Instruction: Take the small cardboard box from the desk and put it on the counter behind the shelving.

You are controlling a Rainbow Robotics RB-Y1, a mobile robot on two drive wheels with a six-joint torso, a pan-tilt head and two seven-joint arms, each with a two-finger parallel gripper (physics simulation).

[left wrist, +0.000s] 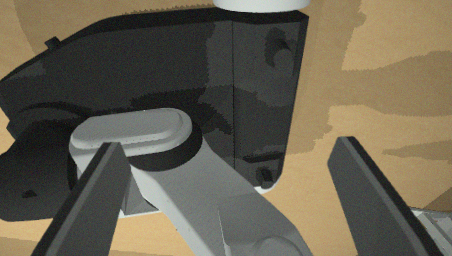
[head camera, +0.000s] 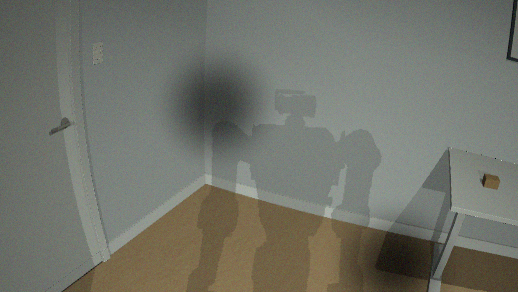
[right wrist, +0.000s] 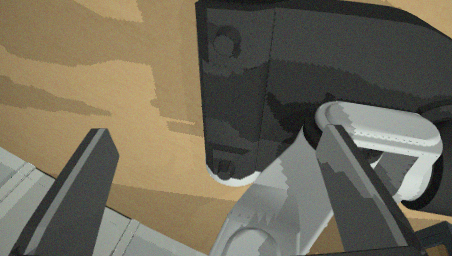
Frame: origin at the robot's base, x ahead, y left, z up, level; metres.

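Seen in the pictures: left gripper, between the fingertips: [left wrist: 229,152]; right gripper, between the fingertips: [right wrist: 217,140].
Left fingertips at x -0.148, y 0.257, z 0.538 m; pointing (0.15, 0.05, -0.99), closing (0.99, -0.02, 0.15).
Observation:
A point is followed by its place in that frame.
A small brown cardboard box [head camera: 491,181] {x 1.193, y -1.226, z 0.759 m} sits on the white desk [head camera: 466,197] {x 1.113, y -1.013, z 0.721 m} at the right edge of the head view. The desk is cut off by the frame. My left gripper [left wrist: 229,152] {x -0.148, y 0.257, z 0.538 m} is open, with its two fingers wide apart and nothing between them but the view of my base and the floor. My right gripper [right wrist: 217,140] {x -0.077, y -0.251, z 0.548 m} is open and empty in the same way. Neither gripper shows in the head view, and both are away from the box. The counter and the shelving do not show in the head view.
A door [head camera: 30,150] {x 1.164, y 1.026, z 0.866 m} with a handle [head camera: 61,126] {x 1.311, y 0.900, z 0.931 m} stands at the left. Grey walls [head camera: 350,45] {x 2.089, y -0.581, z 1.210 m} meet in a corner behind the wooden floor [head camera: 150,250] {x 1.618, y 0.604, z 0.001 m}. My shadow falls on the wall and floor. A picture frame [head camera: 510,35] {x 1.604, y -1.495, z 1.498 m} hangs at the upper right. A desk leg [head camera: 446,247] {x 1.294, y -1.144, z 0.271 m} stands below the desk's near-left corner.

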